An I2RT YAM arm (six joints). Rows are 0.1 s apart.
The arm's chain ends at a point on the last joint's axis. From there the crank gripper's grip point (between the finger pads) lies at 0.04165 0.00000 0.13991 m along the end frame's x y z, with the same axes.
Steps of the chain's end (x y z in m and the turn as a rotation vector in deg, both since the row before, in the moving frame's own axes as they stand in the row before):
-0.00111, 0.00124, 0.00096, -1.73, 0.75, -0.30
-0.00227, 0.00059, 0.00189, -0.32, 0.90, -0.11
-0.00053, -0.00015, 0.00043, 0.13, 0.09, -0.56
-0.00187, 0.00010, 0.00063, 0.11, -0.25, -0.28
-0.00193, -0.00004, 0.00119, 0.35, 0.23, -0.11
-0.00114, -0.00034, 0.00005, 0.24, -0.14, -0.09
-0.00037, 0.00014, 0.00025, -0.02, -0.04, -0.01
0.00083, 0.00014, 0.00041, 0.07, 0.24, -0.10
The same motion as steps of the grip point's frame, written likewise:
0.00073, 0.00523, 0.00034, -1.73, 0.75, -0.30
-0.00008, 0.00129, 0.00122, -0.32, 0.90, -0.11
-0.00031, -0.00088, 0.00036, 0.13, 0.09, -0.56
-0.00248, -0.00037, 0.00081, 0.11, -0.25, -0.28
-0.00137, -0.00097, 0.00102, 0.35, 0.23, -0.11
-0.00148, -0.00099, 0.00015, 0.24, -0.14, -0.09
-0.00047, 0.00018, 0.00028, -0.02, -0.04, -0.01
0.00142, -0.00010, 0.00023, 0.07, 0.24, -0.10

